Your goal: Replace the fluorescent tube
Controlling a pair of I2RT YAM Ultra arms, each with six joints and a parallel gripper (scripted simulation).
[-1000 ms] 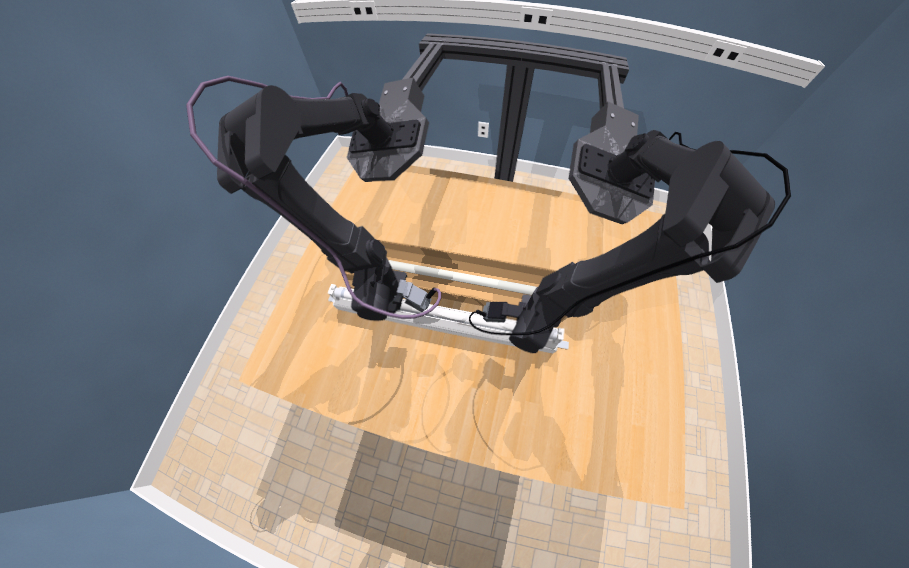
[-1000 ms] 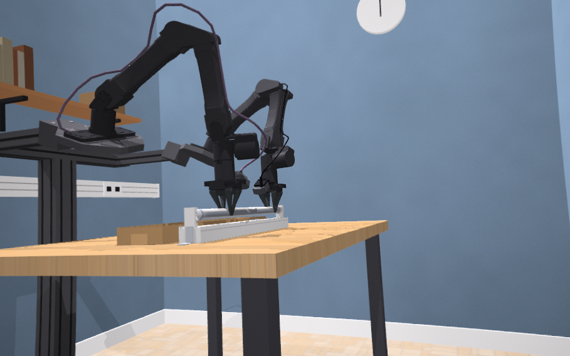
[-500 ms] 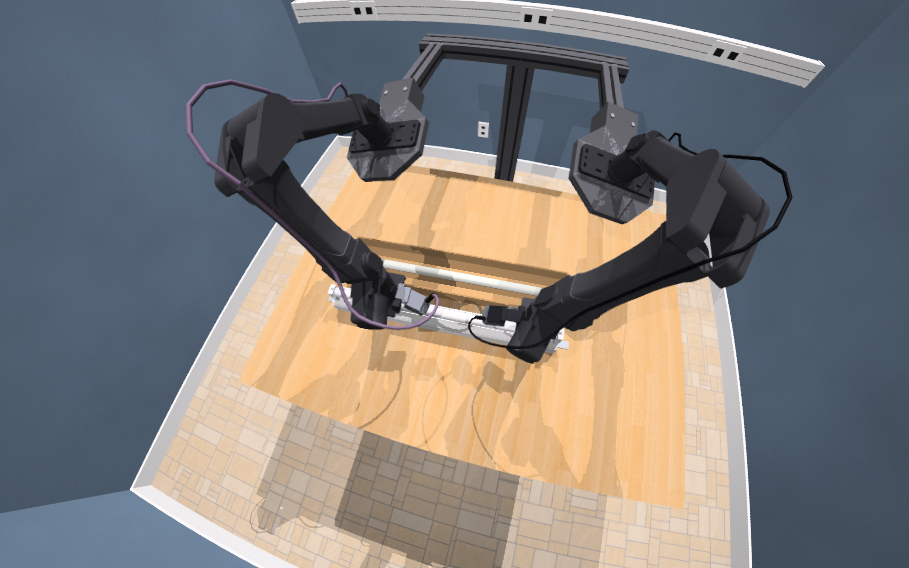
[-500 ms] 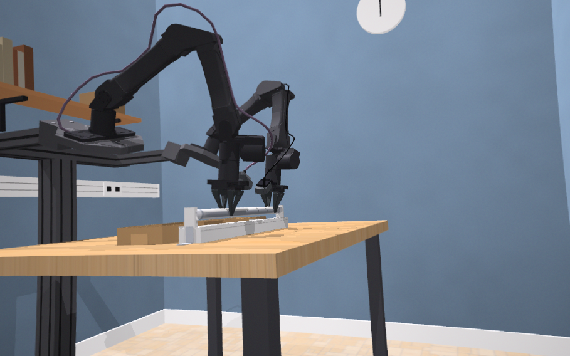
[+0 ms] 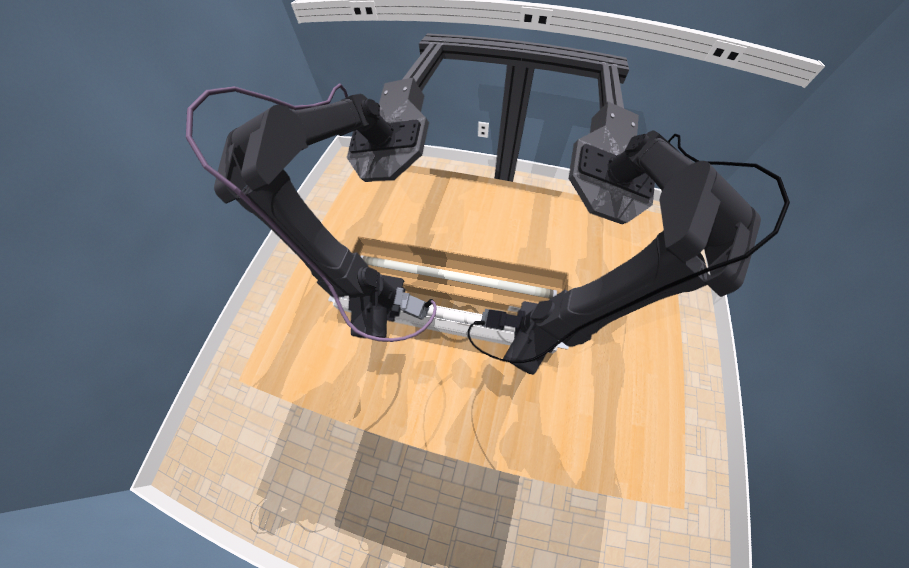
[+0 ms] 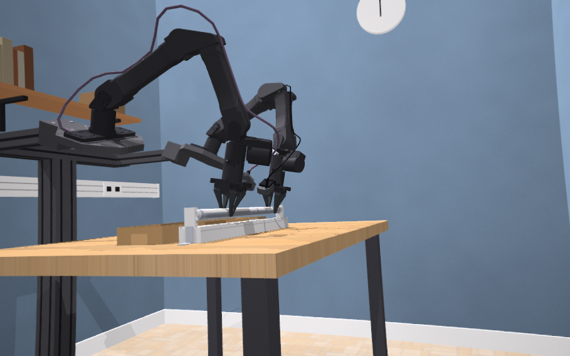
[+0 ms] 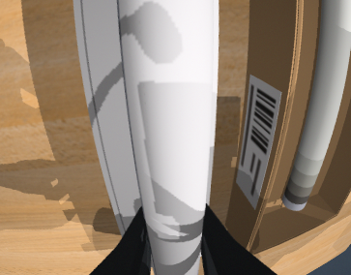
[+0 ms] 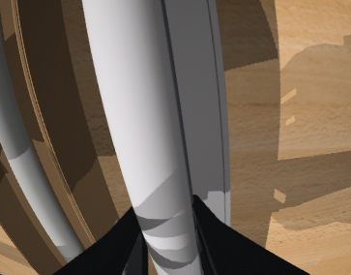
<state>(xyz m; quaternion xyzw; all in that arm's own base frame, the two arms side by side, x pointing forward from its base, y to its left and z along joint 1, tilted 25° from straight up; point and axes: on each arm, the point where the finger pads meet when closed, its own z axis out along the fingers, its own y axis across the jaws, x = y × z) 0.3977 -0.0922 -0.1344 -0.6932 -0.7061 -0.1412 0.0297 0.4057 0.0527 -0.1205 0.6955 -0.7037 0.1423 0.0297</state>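
My right gripper is now 12 cm to the right of the light fixture and 1 cm above it. Round my right hand: LED tube: 12 cm to the left; then brown carton: 14 cm behind, 12 cm to the left, 4 cm below; then old fluorescent tube: 14 cm behind, 12 cm to the left, 5 cm below.
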